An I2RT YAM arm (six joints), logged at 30 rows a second.
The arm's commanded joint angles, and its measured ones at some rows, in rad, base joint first. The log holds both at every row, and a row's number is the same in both.
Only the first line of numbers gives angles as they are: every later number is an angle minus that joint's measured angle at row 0.
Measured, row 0:
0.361, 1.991, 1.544, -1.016, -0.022, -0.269
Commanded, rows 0 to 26:
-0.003, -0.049, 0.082, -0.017, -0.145, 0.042
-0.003, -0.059, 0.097, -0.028, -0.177, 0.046
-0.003, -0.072, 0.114, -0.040, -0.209, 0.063
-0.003, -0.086, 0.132, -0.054, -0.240, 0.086
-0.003, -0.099, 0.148, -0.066, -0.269, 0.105
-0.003, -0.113, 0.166, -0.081, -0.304, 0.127
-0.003, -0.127, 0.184, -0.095, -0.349, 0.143
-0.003, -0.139, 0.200, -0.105, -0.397, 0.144
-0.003, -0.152, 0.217, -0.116, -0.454, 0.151
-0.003, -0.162, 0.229, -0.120, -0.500, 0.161
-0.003, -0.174, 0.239, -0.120, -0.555, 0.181
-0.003, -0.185, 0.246, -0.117, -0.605, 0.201
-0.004, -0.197, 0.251, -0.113, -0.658, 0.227
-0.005, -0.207, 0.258, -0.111, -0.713, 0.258
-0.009, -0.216, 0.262, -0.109, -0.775, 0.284
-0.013, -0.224, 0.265, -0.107, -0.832, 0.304
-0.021, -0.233, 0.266, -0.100, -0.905, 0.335
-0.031, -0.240, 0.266, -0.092, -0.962, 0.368
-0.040, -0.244, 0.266, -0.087, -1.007, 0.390
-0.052, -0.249, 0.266, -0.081, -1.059, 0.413
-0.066, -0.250, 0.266, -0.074, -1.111, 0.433
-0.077, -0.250, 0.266, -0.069, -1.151, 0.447
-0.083, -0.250, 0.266, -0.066, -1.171, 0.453
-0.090, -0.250, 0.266, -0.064, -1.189, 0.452
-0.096, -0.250, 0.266, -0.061, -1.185, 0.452
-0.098, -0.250, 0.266, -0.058, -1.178, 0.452
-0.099, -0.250, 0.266, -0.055, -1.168, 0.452
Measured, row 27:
-0.091, -0.219, 0.235, -0.068, -1.057, 0.415
